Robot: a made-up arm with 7 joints.
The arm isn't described. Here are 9 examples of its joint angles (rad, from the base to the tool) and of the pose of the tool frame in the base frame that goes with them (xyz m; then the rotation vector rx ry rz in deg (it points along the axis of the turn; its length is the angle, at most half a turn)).
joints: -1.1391 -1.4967 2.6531 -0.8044 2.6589 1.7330 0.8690
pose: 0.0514 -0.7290 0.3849 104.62 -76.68 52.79
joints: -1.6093 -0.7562 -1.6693 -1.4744 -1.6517 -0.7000 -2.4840
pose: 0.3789 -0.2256 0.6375 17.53 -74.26 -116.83
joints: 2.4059 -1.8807 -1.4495 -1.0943 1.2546 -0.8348 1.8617
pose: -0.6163 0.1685 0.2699 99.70 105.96 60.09
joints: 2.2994 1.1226 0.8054 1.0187 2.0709 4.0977 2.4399
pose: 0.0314 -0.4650 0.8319 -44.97 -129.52 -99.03
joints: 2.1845 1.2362 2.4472 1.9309 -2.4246 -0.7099 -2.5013
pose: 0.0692 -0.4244 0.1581 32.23 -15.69 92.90
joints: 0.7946 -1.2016 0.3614 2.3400 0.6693 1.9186 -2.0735
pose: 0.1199 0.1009 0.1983 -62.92 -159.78 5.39
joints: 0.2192 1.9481 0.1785 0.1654 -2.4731 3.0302 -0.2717
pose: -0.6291 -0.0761 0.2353 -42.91 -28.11 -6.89
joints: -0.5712 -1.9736 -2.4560 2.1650 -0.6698 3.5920 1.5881
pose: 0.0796 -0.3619 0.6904 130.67 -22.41 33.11
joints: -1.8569 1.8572 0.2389 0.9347 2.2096 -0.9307 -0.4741
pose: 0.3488 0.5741 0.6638 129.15 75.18 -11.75
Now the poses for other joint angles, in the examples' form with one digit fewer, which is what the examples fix.
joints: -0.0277 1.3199 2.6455 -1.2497 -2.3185 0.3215 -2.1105
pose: -0.314 -0.389 0.932 26.9 52.9 99.3
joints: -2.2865 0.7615 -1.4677 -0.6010 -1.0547 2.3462 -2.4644
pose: 0.419 0.131 0.910 54.0 -3.9 82.8
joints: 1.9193 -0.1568 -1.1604 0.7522 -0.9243 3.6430 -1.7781
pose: 0.204 0.243 1.097 -93.0 -53.3 88.1
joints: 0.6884 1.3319 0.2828 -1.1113 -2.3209 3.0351 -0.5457
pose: -0.347 -0.342 0.243 -13.9 -80.2 -0.9
